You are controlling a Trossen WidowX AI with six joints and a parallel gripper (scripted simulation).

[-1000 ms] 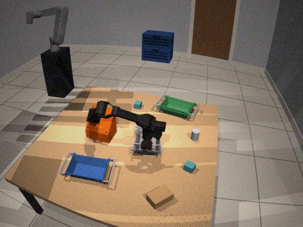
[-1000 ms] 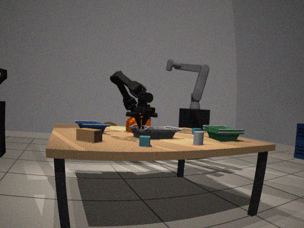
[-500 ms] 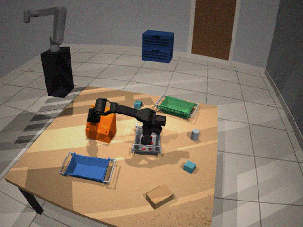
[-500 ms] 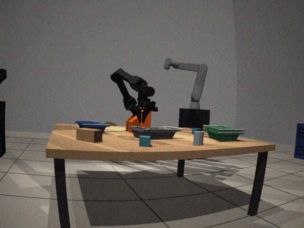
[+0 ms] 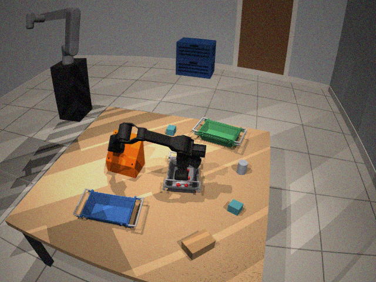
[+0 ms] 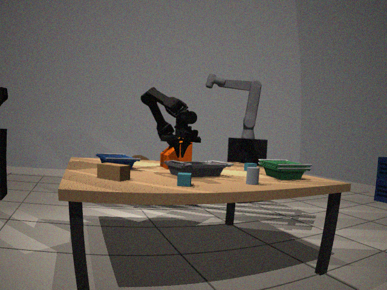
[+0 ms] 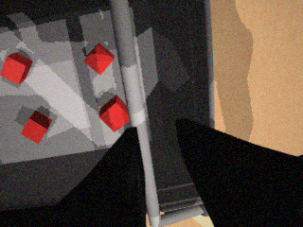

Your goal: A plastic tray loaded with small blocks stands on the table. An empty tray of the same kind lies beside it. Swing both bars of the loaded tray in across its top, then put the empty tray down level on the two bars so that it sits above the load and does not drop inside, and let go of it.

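The blue tray lies 300 mm behind my gripper tip, 260 mm to the right of it and 40 mm below it. From my gripper tip the other things lie so: tan box: 150 mm ahead, 350 mm to the right, 60 mm below; grey cylinder: 300 mm ahead, 220 mm to the left, 50 mm below.
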